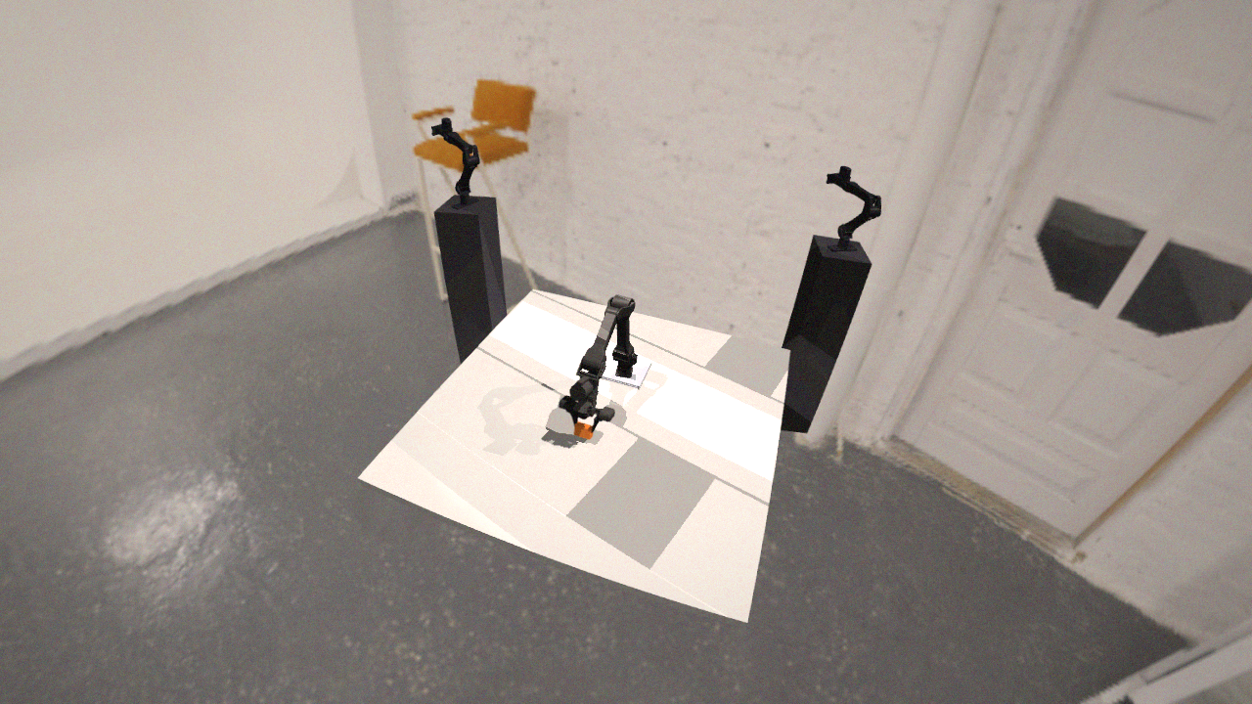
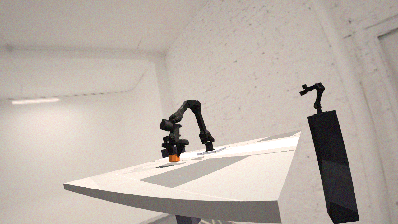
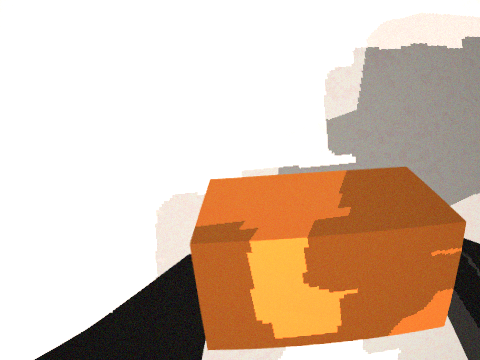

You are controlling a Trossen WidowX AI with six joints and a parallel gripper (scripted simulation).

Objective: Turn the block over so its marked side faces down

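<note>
My gripper tip is 1 cm above the orange block.
</note>
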